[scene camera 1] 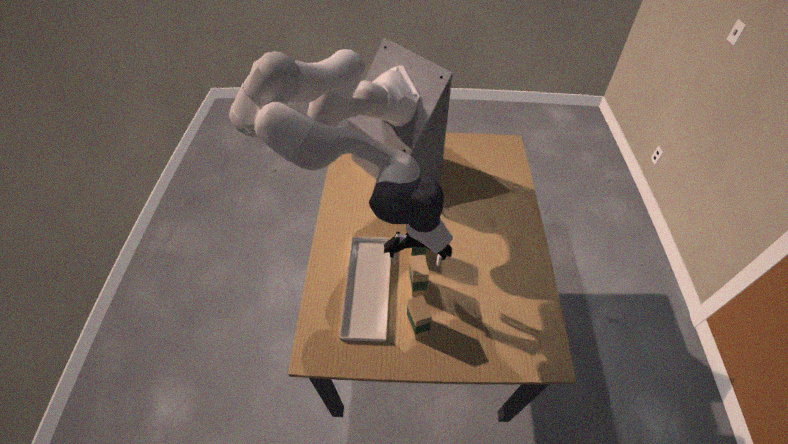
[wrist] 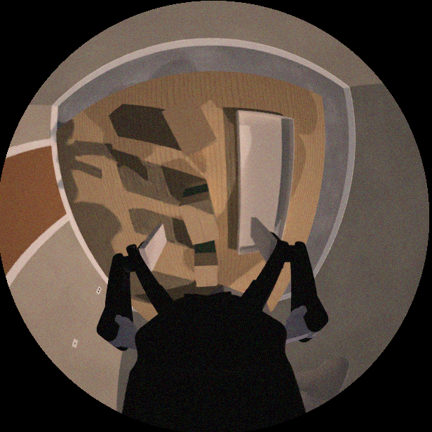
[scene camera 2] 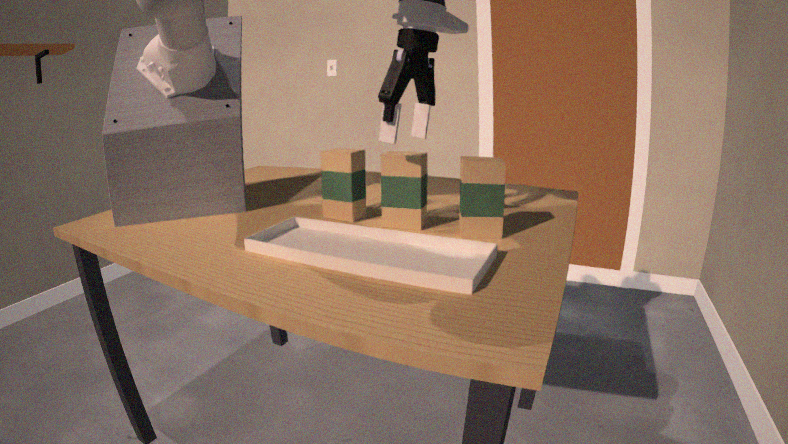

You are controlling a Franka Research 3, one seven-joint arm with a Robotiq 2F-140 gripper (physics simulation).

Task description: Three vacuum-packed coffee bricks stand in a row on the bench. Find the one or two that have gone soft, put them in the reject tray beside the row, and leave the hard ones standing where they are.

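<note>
Three tan coffee bricks with green bands stand upright in a row, apart from each other: the brick nearest the robot base (scene camera 2: 342, 184) (wrist: 206, 276), the middle brick (scene camera 1: 419, 273) (scene camera 2: 404, 191) (wrist: 200, 222) and the brick at the far end from the base (scene camera 1: 420, 314) (scene camera 2: 481, 198) (wrist: 190, 125). In scene camera 1 the arm hides most of the first one. Which are soft cannot be seen. The white reject tray (scene camera 1: 370, 297) (scene camera 2: 358, 267) (wrist: 261, 175) lies beside the row, with no brick in it. My gripper (scene camera 1: 414, 255) (scene camera 2: 404, 137) (wrist: 207, 229) is open and empty, pointing down above the row, fingertips clear of the brick tops.
The wooden bench (scene camera 1: 341, 198) (scene camera 2: 308, 297) (wrist: 200, 90) carries the row and the tray. The grey robot pedestal (scene camera 1: 432, 118) (scene camera 2: 176, 176) rises at the base end. The bricks and arm cast long shadows on the side away from the tray.
</note>
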